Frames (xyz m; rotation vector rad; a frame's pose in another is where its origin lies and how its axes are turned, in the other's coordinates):
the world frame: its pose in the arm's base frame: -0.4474 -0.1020 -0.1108 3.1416 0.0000 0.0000
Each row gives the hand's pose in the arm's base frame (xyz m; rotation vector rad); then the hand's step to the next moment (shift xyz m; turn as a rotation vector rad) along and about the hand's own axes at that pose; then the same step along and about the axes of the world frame.
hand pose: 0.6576 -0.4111 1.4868 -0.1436 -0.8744 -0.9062
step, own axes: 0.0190 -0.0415 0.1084 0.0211 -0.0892 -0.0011
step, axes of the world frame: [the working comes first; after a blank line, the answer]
step, axes of the arm's base frame: -0.0900 0.0110 0.0750 -0.0586 -0.0702 -0.0068

-0.0900 -0.0110 -0.0750 -0.0586 0.0702 0.0068
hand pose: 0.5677 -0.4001 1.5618 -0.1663 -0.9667 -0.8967
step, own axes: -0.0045 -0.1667 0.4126 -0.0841 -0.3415 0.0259
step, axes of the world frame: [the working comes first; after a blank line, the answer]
step, axes of the arm's base frame: -0.3868 0.0998 0.1962 -0.2851 -0.1571 -0.1356

-0.3868 -0.0998 -0.1962 -0.2851 0.1571 0.1356
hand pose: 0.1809 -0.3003 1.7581 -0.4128 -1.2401 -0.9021
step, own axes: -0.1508 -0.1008 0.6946 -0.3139 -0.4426 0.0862
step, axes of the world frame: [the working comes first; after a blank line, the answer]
step, axes of the arm's base frame: -0.5238 0.4877 0.0563 -0.4133 -0.0921 -0.3501

-0.5238 -0.4877 -0.0563 -0.4133 0.0921 0.3501
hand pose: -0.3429 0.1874 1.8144 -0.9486 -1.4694 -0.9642
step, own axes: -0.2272 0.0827 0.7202 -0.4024 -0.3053 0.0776
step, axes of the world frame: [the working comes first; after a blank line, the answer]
step, axes of the arm's base frame: -0.1503 0.6898 -0.2806 -0.2737 -0.0567 -0.4278

-0.1503 -0.6898 0.2806 -0.2737 0.0567 0.4278
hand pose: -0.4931 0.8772 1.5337 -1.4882 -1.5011 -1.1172
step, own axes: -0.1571 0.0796 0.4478 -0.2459 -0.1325 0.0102
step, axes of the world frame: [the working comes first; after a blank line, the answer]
step, axes of the arm's base frame: 0.1224 0.3575 -0.2979 -0.1163 -0.0720 -0.2438

0.1224 -0.3575 0.2979 -0.1163 0.0720 0.2438
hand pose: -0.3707 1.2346 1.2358 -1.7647 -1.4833 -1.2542
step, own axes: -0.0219 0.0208 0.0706 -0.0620 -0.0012 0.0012
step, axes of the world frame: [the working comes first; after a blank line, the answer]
step, axes of the arm's base frame: 0.0429 0.0431 -0.0469 0.0007 -0.0281 -0.0553

0.0429 -0.0431 0.0469 0.0007 0.0281 0.0553
